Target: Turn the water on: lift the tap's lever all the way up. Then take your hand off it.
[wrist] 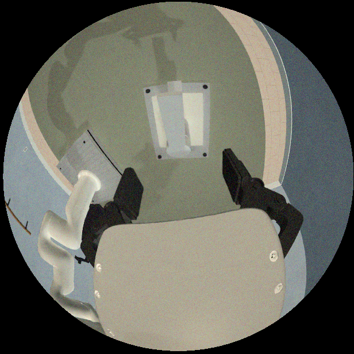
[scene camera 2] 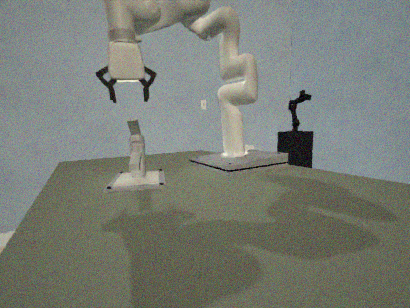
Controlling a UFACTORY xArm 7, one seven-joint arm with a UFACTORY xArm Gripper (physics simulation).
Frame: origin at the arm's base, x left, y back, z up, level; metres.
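Seen in the pictures: gripper, fingertip midpoint: (scene camera 2: 130, 101); arm's base, link origin: (scene camera 2: 234, 155).
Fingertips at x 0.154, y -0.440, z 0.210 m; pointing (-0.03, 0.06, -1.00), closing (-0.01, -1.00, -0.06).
Offsets run from my fingertips to a thing's top centre. "pt": to the spot under its first point. Level surfaces: height alone.
The pale grey tap {pt dz -0.157, dx -0.013, dy +0.011 m} (scene camera 2: 137, 152) (wrist: 172, 117) stands on its white base plate {pt dz -0.242, dx +0.017, dy -0.053 m} (scene camera 2: 117, 182) (wrist: 197, 120). Its lever {pt dz -0.078, dx +0.027, dy +0.002 m} (scene camera 2: 133, 127) rises steeply from the top of the tap body in the scene view, leaning slightly to the left. In the wrist view the lever is hard to tell from the tap body. My gripper (scene camera 2: 130, 100) (wrist: 178, 169) is wide open and empty. In the scene view its fingertips are above the lever's top end, apart from it, with one finger on each side.
The tap's plate lies on the green-grey table {dz -0.256 m} (scene camera 2: 200, 200) (wrist: 115, 90). The arm's grey mounting plate (scene camera 2: 230, 163) (wrist: 92, 160) is right of the tap in the scene view. A black pedestal (scene camera 2: 296, 149) with a small dark arm (scene camera 2: 295, 112) stands beyond the table.
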